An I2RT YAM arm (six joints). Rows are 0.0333 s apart.
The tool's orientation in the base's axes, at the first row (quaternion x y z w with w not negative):
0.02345, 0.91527, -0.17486, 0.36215
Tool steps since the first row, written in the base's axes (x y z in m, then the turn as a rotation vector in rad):
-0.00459, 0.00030, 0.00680, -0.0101, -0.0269, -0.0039
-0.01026, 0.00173, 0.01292, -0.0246, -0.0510, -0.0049
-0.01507, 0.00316, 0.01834, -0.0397, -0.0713, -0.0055
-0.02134, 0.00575, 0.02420, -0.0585, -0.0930, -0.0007
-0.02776, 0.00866, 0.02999, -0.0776, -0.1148, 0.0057
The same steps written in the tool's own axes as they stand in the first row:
-0.00121, -0.00256, -0.00771, 0.0123, -0.0258, 0.0051
-0.00126, -0.00403, -0.01604, 0.0257, -0.0505, 0.0044
-0.00147, -0.00515, -0.02334, 0.0389, -0.0719, 0.0018
-0.00100, -0.00556, -0.03228, 0.0513, -0.0969, -0.0065
-0.00040, -0.00568, -0.04138, 0.0629, -0.1225, -0.0160

